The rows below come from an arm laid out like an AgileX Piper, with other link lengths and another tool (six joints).
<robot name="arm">
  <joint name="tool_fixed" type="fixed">
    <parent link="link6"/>
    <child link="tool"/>
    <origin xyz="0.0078 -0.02 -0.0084" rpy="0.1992 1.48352 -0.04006"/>
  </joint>
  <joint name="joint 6" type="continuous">
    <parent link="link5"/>
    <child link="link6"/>
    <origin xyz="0.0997 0 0.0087" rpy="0 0 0"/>
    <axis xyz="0.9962 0 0.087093"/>
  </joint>
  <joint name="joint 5" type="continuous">
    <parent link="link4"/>
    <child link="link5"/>
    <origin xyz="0 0 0" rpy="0 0 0"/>
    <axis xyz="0 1 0"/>
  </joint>
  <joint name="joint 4" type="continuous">
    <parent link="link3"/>
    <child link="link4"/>
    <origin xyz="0.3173 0 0.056" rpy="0 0 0"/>
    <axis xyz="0.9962 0 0.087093"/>
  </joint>
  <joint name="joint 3" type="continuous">
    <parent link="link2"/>
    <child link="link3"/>
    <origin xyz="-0.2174 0 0.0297" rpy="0 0 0"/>
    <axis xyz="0 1 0"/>
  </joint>
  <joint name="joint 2" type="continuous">
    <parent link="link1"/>
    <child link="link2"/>
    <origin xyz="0 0 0" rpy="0 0 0"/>
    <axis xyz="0 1 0"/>
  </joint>
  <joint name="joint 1" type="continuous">
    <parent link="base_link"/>
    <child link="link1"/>
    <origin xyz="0 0 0.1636" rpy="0 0 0"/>
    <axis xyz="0 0 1"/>
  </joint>
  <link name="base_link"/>
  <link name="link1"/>
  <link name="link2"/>
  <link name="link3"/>
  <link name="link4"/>
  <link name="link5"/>
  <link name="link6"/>
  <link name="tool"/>
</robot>
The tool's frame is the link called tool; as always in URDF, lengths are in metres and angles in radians. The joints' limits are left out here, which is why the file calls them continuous.
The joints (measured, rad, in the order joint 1, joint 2, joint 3, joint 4, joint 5, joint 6), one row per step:
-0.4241 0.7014 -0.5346 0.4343 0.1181 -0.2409
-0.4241 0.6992 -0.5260 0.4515 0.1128 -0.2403
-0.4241 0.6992 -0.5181 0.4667 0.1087 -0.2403
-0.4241 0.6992 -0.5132 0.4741 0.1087 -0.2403
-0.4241 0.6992 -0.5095 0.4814 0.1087 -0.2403
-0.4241 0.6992 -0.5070 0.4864 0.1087 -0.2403
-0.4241 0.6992 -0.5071 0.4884 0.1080 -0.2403
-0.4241 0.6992 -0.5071 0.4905 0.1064 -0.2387
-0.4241 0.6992 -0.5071 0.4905 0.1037 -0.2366
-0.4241 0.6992 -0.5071 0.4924 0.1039 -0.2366
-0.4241 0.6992 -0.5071 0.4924 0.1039 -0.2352
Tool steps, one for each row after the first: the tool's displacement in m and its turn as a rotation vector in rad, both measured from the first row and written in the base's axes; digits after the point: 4 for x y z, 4 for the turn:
-0.0003 0.0003 -0.0028 0.0167 -0.0057 -0.0038
-0.0004 0.0006 -0.0059 0.0320 -0.0080 -0.0070
-0.0005 0.0008 -0.0081 0.0408 -0.0066 -0.0078
-0.0006 0.0010 -0.0098 0.0489 -0.0062 -0.0085
-0.0006 0.0012 -0.0109 0.0545 -0.0059 -0.0091
-0.0006 0.0012 -0.0108 0.0560 -0.0074 -0.0096
-0.0006 0.0012 -0.0107 0.0587 -0.0101 -0.0108
-0.0006 0.0011 -0.0105 0.0595 -0.0130 -0.0124
-0.0006 0.0011 -0.0105 0.0613 -0.0136 -0.0125
-0.0006 0.0011 -0.0106 0.0626 -0.0141 -0.0128

